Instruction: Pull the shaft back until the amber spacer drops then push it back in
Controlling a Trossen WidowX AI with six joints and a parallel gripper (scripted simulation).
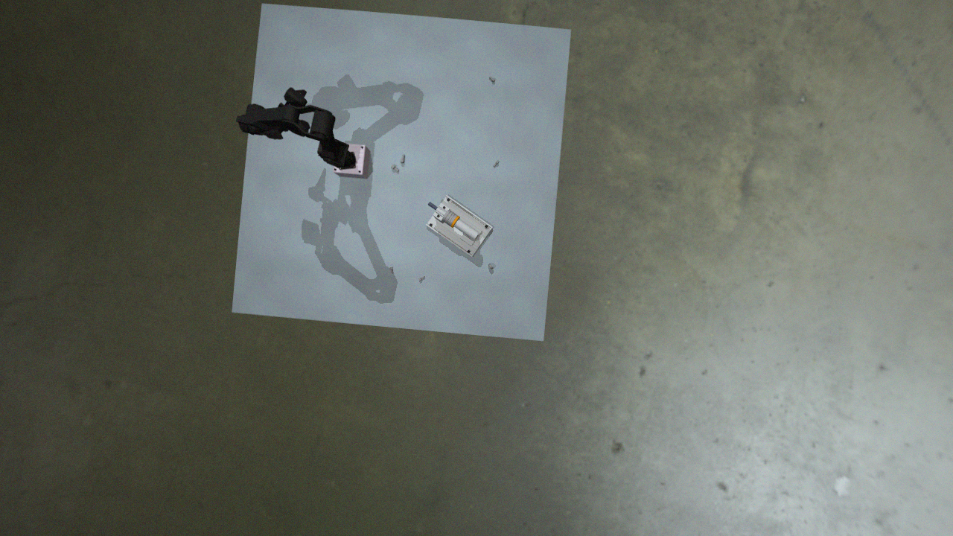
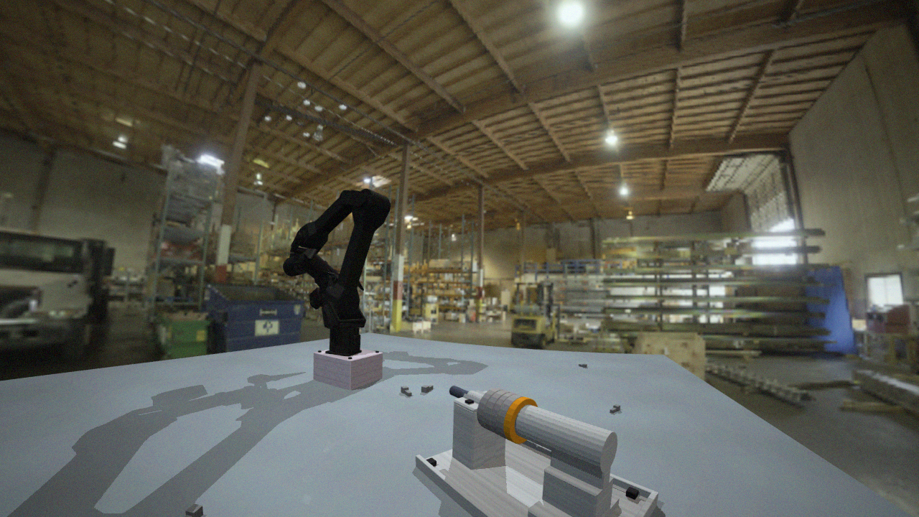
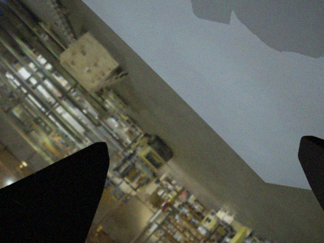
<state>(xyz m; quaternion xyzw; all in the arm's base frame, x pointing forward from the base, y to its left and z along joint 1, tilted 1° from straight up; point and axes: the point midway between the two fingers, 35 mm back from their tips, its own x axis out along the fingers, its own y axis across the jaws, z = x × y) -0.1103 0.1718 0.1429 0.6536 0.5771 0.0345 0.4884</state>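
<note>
My gripper tip is now 46 cm short of the blue-grey shaft, 45 cm to the left of it and 11 cm above it. The rest, counted from my gripper tip: amber spacer: 50 cm ahead, 49 cm to the right, 11 cm below; grey spacer: 49 cm ahead, 47 cm to the right, 11 cm below.
</note>
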